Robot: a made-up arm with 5 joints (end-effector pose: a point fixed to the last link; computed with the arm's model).
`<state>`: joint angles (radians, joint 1 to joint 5).
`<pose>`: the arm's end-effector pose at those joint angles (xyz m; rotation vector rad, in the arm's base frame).
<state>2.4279 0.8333 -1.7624 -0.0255 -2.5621</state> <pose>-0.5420 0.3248 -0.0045 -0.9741 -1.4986 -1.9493</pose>
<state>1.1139 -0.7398 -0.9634 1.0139 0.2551</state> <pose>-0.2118 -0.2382 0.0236 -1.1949 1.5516 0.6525</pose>
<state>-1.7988 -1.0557 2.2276 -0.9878 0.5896</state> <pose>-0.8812 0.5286 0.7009 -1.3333 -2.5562 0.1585</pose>
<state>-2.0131 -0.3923 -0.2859 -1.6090 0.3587</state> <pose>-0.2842 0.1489 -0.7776 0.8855 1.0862 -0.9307</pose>
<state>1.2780 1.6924 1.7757 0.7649 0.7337</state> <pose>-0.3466 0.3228 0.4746 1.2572 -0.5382 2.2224</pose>
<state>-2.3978 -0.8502 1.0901 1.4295 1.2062</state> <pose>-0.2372 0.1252 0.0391 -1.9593 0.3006 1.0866</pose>
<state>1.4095 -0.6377 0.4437 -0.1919 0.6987</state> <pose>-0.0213 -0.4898 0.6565 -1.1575 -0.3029 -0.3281</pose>
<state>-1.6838 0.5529 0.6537 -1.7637 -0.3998</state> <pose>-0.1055 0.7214 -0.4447 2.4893 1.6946 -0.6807</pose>
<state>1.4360 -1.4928 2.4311 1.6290 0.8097</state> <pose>-0.4180 -0.0114 0.4467 0.1652 -1.6762 0.0118</pose>
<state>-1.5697 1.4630 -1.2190 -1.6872 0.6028</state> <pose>-1.2367 -0.0234 -0.0708 -0.3961 0.0609 -3.1125</pose>
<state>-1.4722 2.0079 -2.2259 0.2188 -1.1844</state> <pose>-0.8548 -0.2462 0.1498 0.7211 1.3906 -1.8680</pose>
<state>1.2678 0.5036 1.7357 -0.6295 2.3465</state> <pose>0.0230 -0.4171 0.1859 0.0843 -2.1908 -0.5579</pose>
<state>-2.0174 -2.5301 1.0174 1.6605 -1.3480</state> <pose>-0.4238 -0.1985 0.2923 -1.0815 -0.1568 -1.8689</pose>
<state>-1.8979 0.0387 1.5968 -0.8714 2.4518</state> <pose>-0.2414 0.5648 0.2036 0.9768 0.7504 -2.1632</pose>
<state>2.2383 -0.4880 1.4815 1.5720 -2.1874</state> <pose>-0.4635 -0.2364 0.1949 -1.5778 2.2697 -0.1423</pose>
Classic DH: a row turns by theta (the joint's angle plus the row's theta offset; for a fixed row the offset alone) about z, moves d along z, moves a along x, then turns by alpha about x. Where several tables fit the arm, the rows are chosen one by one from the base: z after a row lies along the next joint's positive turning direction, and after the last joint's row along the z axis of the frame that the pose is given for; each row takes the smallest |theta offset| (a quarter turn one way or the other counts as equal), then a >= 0, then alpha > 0; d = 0 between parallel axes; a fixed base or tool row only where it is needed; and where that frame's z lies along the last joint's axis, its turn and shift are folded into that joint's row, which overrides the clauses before.
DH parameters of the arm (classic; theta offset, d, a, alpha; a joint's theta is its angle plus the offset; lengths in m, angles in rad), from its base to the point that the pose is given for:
base (fixed): -1.5708 0.1917 0 1.5708
joint 1: 1.5708 0.3678 0.0008 1.5708
joint 2: 0 0.049 -0.0315 1.5708
joint 3: 1.5708 -0.0018 0.3725 1.5708
joint 4: 1.5708 -0.0196 0.3513 1.5708
joint 5: 0 0.0059 0.2351 -1.5708
tool (fixed): 0 -0.0058 0 0

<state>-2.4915 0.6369 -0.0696 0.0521 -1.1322</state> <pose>0.1324 0.2912 -0.1187 2.3430 0.2289 0.5949</pose>
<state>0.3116 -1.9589 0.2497 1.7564 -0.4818</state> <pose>-0.4392 0.1890 0.2745 1.3154 1.6110 1.0603</pose>
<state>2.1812 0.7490 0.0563 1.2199 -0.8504</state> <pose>-0.0849 -0.0703 0.1689 -2.8043 1.1737 0.5229</pose>
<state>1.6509 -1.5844 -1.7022 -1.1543 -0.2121</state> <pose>0.5047 -0.2374 0.2153 2.9224 -0.6259 0.1429</pose>
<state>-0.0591 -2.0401 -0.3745 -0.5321 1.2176</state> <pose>-0.2036 -0.5040 -0.3394 -0.4583 0.6803 0.4230</pose>
